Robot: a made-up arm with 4 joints.
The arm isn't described. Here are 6 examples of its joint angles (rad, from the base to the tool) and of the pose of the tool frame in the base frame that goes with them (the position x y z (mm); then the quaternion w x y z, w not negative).
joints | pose
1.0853 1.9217 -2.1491 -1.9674 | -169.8 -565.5 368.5 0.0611 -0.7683 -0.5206 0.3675
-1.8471 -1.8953 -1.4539 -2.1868 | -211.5 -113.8 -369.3 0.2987 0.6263 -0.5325 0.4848
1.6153 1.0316 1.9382 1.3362 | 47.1 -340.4 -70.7 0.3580 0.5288 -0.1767 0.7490
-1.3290 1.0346 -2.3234 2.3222 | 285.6 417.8 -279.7 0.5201 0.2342 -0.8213 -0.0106
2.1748 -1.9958 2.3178 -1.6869 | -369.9 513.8 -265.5 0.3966 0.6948 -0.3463 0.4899
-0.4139 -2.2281 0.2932 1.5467 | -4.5 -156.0 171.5 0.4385 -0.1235 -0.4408 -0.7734
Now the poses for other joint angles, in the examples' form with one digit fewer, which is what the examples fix.
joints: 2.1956 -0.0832 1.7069 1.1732
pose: 259 -158 -21 0.043 0.656 0.392 0.643
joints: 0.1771 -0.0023 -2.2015 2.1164
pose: 574 -323 244 0.185 -0.413 -0.736 0.504
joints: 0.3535 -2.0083 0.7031 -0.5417
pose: -40 248 305 0.474 0.337 -0.794 0.176
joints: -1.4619 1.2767 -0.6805 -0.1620
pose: -186 -5 -149 0.377 0.686 0.285 0.553
